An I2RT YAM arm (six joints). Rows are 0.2 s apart.
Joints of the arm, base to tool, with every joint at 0 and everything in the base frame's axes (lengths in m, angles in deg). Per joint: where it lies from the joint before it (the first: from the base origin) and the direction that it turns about. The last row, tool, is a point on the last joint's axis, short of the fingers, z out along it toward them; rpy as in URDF.
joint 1: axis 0 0 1 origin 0 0 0.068
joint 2: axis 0 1 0 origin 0.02 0.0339 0.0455
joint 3: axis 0 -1 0 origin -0.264 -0.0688 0
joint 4: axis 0 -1 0 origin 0.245 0.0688 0.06
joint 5: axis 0 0 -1 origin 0.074 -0.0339 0.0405
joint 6: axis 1 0 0 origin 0.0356 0 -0.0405
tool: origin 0 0 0 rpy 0 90 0
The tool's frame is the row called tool.
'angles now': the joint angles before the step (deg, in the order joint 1, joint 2, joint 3, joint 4, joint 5, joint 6). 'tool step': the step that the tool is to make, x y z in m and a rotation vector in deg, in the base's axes. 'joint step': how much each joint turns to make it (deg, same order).
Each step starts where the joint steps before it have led.
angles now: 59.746 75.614 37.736 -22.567 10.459 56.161
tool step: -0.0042 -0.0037 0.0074 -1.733 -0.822 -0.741
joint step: 0.748 -1.716 0.837 -3.756 2.100 0.551
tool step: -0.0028 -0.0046 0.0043 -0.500 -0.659 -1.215
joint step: 0.259 -1.654 -0.042 -1.939 1.419 0.937
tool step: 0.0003 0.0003 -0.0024 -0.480 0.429 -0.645
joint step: -0.003 0.613 -0.011 -0.163 0.174 0.654
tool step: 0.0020 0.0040 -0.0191 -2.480 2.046 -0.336
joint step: -0.004 4.341 -0.980 2.021 -0.374 0.564
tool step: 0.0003 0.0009 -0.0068 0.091 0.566 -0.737
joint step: 0.016 1.225 -0.722 1.530 -0.190 0.932
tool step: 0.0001 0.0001 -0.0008 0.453 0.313 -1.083
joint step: -0.013 0.153 -0.080 0.191 -0.027 1.212
